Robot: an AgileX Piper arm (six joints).
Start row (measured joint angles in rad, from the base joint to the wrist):
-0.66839, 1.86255, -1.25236, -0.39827, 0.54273, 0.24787
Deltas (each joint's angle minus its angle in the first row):
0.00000, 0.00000, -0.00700, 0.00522, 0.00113, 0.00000
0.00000, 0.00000, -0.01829, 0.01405, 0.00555, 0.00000
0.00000, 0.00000, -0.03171, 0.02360, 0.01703, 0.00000
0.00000, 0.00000, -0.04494, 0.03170, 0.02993, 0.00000
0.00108, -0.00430, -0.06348, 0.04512, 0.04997, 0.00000
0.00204, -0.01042, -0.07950, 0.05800, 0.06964, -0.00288
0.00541, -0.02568, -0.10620, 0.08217, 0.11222, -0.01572
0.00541, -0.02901, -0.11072, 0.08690, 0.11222, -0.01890
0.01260, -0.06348, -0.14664, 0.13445, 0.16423, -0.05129
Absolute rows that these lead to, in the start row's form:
-0.66839, 1.86255, -1.25936, -0.39305, 0.54386, 0.24787
-0.66839, 1.86255, -1.27065, -0.38422, 0.54828, 0.24787
-0.66839, 1.86255, -1.28407, -0.37467, 0.55976, 0.24787
-0.66839, 1.86255, -1.29730, -0.36657, 0.57266, 0.24787
-0.66731, 1.85825, -1.31584, -0.35315, 0.59270, 0.24787
-0.66635, 1.85213, -1.33186, -0.34027, 0.61237, 0.24499
-0.66298, 1.83687, -1.35856, -0.31610, 0.65495, 0.23215
-0.66298, 1.83354, -1.36308, -0.31137, 0.65495, 0.22897
-0.65579, 1.79907, -1.39900, -0.26382, 0.70696, 0.19658

